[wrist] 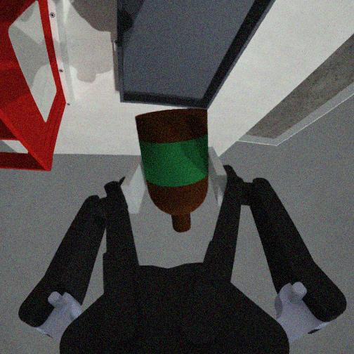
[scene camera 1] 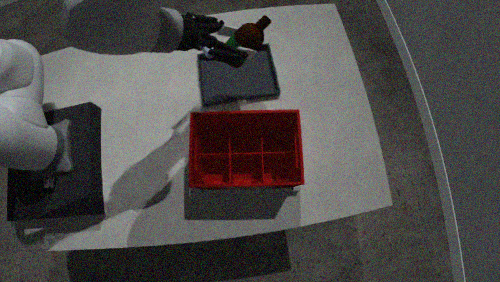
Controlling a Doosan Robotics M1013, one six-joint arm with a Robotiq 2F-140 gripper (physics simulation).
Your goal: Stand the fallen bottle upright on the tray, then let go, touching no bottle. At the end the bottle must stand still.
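Frame: origin at the arm's base, x right, y ahead, z up, level; centimetres.
Seen in the pictures: gripper, fingertip midpoint: (scene camera 1: 245,43); arm's base, origin of the base link: (scene camera 1: 51,150).
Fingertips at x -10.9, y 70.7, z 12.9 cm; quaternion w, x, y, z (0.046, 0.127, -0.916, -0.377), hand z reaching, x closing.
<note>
Pixels of each thing's top centre, then the offset from my fingertips to it. "spot": a spot on its surface instead. Level surfaces: height alone.
- grey-blue tray, surface spot: (scene camera 1: 239,82) spot: dz -19.3, dx +1.7, dy -2.9 cm
- red crate with compartments, middle of its top: (scene camera 1: 245,147) dz -2.3, dx +26.9, dy -6.3 cm
- pale table top, its level: dz -19.9 cm
A brown bottle (scene camera 1: 249,36) (wrist: 174,160) with a green label is held in the air at the tray's far edge in the scene view. Its neck points to the upper right there and its body looks tilted. In the wrist view its base faces the tray and its neck points toward the gripper's palm. My gripper (scene camera 1: 234,41) (wrist: 175,162) is shut on the bottle's body, one finger on each side. The grey-blue tray (scene camera 1: 239,82) (wrist: 170,60) has a low dark rim. The near finger hides part of the bottle in the scene view.
A red crate with compartments (scene camera 1: 246,185) (wrist: 59,115) stands close to the tray, on its near side in the scene view. A dark base block (scene camera 1: 85,135) is at the left under the white arm (scene camera 1: 22,135). The pale table top (scene camera 1: 330,100) extends to the right.
</note>
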